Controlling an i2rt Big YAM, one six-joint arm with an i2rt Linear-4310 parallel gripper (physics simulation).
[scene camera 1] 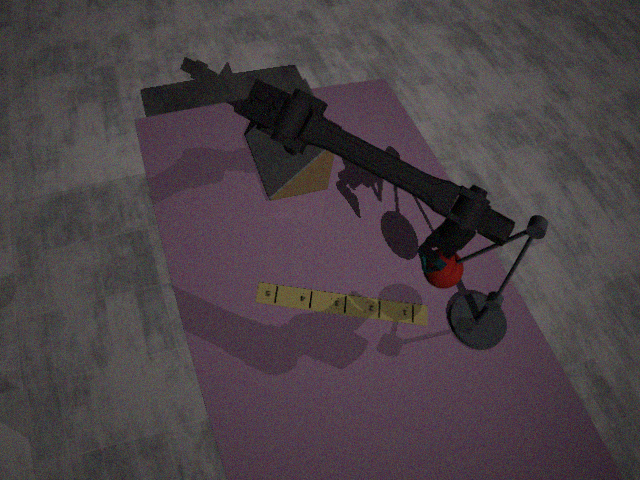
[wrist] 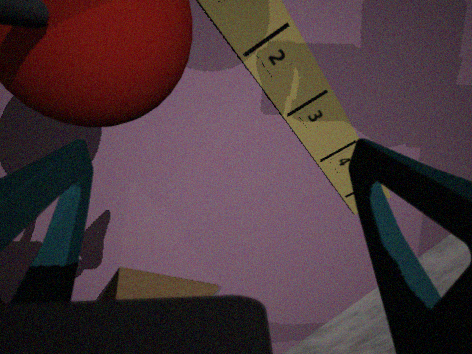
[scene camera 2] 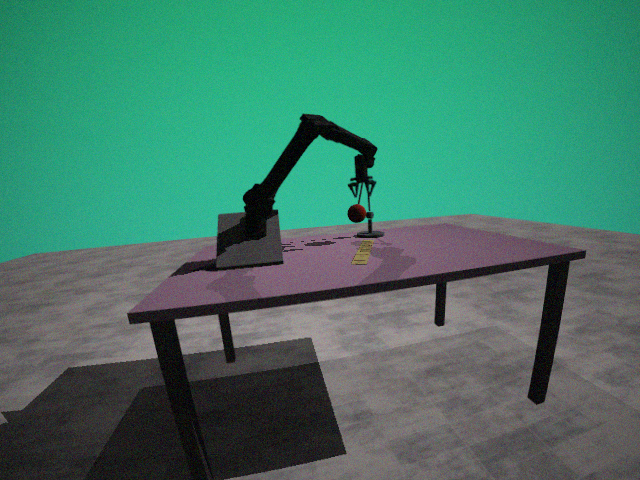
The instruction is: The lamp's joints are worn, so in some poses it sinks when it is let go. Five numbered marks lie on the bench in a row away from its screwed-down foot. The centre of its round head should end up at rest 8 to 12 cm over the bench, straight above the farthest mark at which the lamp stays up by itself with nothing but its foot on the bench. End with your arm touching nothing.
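Where they show: gripper, fingertip midpoint: [scene camera 1: 436,259] [wrist: 225,153] [scene camera 2: 362,197]; arm's base, origin of the base link: [scene camera 2: 256,225].
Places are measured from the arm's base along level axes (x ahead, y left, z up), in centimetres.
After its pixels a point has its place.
The lamp's round red head [scene camera 1: 447,273] {x 54.0, y 19.2, z 3.1 cm} [scene camera 2: 356,212] {x 49.3, y 16.1, z 0.6 cm} [wrist: 105,60] {x 51.8, y 19.7, z 4.4 cm} hangs above the bench, held by thin grey rods that rise to an elbow joint [scene camera 1: 537,226] {x 60.6, y 28.3, z 28.5 cm}. Its round grey foot [scene camera 1: 490,330] {x 65.4, y 33.2, z -13.6 cm} [scene camera 2: 370,234] {x 60.1, y 26.8, z -13.6 cm} stands beyond the mark 1 end of the yellow strip [scene camera 1: 325,301] {x 45.2, y -6.3, z -15.0 cm} [scene camera 2: 362,252] {x 44.7, y -7.0, z -14.8 cm} [wrist: 330,131] {x 45.7, y -6.8, z -15.0 cm}. The strip carries marks 1 to 5, with 5 farthest from the foot. My gripper [scene camera 1: 432,258] {x 52.4, y 15.1, z 8.3 cm} [scene camera 2: 362,195] {x 52.4, y 15.1, z 8.3 cm} [wrist: 225,153] {x 52.4, y 15.1, z 8.3 cm} is open and empty, pointing down. In scene camera 2 its fingertips are higher than the head. In the wrist view the head is up and left of the fingers, with no contact visible.
The arm's base block [scene camera 1: 279,167] {x 3.9, y -7.6, z -8.5 cm} [scene camera 2: 250,240] {x -2.6, y -5.1, z -5.5 cm}, with one tan face, stands at the far end of the pink bench [scene camera 1: 310,413] {x 72.4, y -18.9, z -15.1 cm} [scene camera 2: 465,248] {x 88.7, y -16.8, z -15.1 cm}. My forearm [scene camera 1: 382,162] {x 44.4, y -1.8, z 36.1 cm} passes above the bench towards the lamp. Shadows of arm and lamp cross the bench and strip.
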